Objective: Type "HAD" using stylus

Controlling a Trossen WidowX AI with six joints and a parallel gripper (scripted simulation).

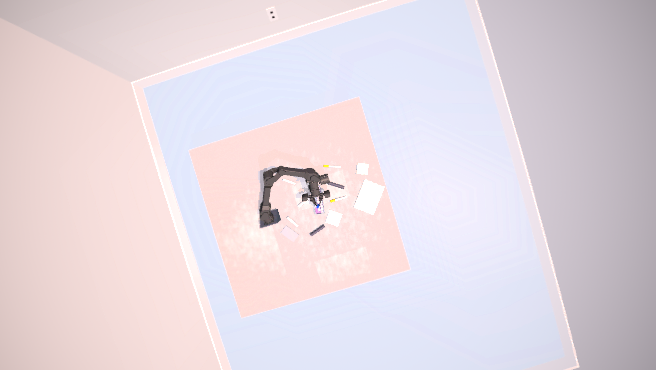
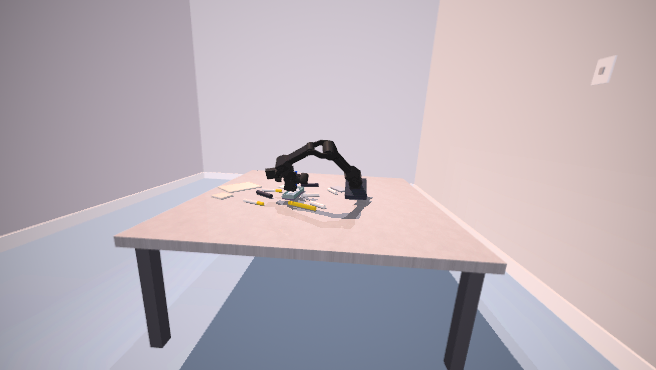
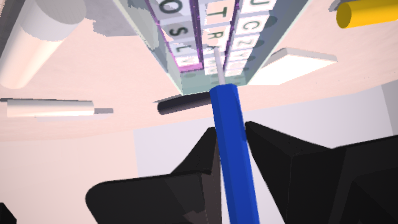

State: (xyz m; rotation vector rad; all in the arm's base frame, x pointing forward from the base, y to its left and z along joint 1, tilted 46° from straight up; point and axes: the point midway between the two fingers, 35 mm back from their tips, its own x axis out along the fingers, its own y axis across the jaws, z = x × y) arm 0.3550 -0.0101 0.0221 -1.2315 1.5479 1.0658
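The blue stylus lies 1 cm below my gripper tip.
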